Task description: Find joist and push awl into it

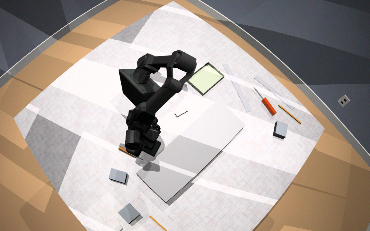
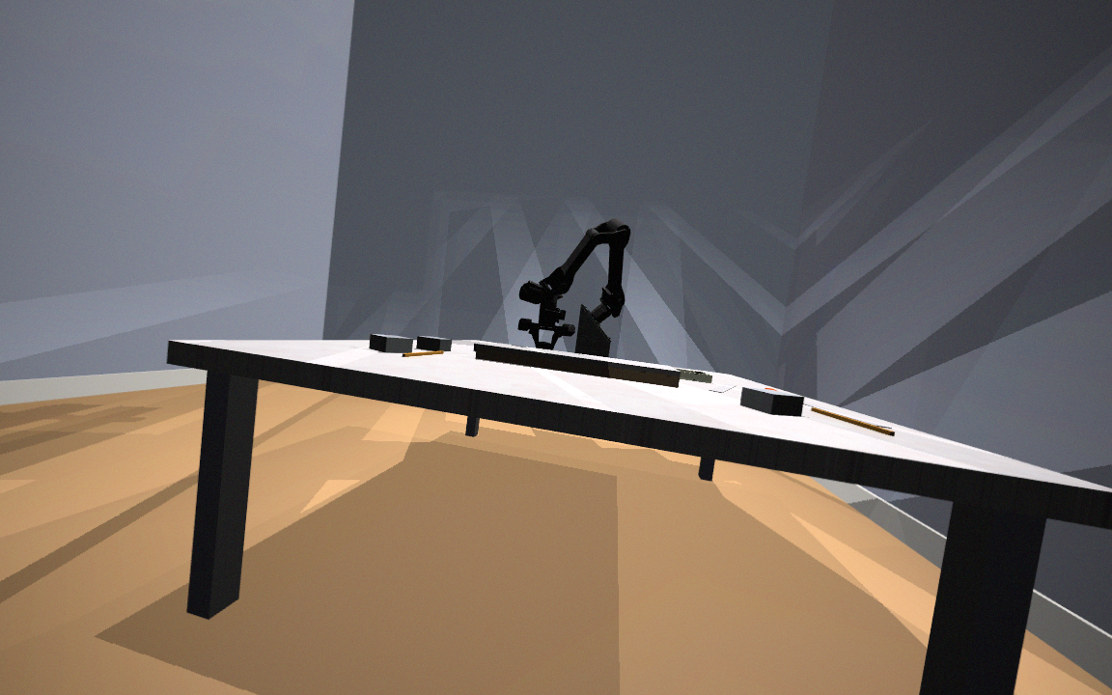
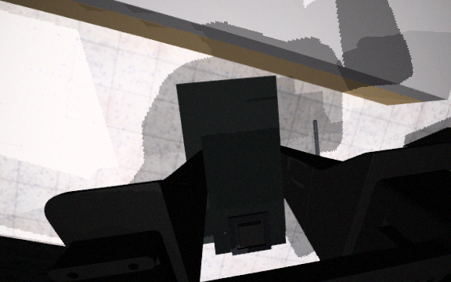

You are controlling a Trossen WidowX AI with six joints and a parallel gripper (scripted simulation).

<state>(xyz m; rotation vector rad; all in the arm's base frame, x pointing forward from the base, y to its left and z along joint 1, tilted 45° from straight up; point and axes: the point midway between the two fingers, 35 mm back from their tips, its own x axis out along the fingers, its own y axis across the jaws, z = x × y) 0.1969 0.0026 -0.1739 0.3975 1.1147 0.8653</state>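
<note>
The awl is 8 cm to the right of my gripper tip and 2 cm below it. Round my gripper tip: stud finder 2 cm behind, 1 cm to the right, 2 cm above; then pale green tray 9 cm behind, 44 cm to the left, 1 cm below.
</note>
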